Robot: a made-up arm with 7 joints.
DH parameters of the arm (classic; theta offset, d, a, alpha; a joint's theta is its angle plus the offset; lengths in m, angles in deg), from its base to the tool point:
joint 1: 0 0.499 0 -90
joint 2: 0 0 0 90
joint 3: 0 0.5 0.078 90
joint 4: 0 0 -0.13 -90
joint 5: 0 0.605 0 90
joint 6: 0 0 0.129 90
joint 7: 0 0 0 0
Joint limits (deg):
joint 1: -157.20..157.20
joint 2: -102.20..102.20
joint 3: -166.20..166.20
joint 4: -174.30..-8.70
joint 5: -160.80..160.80
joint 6: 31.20..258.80
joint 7: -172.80..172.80
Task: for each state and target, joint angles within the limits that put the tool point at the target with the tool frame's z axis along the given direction. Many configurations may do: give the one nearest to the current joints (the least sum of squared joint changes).
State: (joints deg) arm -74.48 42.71 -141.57 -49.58 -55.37 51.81 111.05
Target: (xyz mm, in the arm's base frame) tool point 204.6 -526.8 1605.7 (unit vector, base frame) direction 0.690 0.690 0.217
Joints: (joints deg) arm -59.35 43.34 -166.20 -32.80 -85.40 92.40 111.05
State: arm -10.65 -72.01 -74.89 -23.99 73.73 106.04 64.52
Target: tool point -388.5 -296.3 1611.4 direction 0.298 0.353 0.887
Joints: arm 2.88 -26.71 -46.93 -27.53 98.40 132.66 64.52
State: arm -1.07 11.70 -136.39 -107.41 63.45 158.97 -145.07
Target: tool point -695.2 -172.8 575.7 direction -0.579 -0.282 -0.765
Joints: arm -9.48 -19.13 -143.75 -126.16 73.82 188.39 -145.07
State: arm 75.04 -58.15 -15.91 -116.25 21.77 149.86 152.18
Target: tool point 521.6 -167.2 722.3 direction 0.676 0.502 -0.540
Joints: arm 54.69 -39.97 -56.04 -151.60 32.08 171.88 152.18
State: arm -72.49 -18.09 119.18 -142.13 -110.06 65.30 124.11
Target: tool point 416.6 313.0 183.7 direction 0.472 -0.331 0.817
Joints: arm -85.38 -47.72 138.88 -143.43 -82.63 64.45 124.11
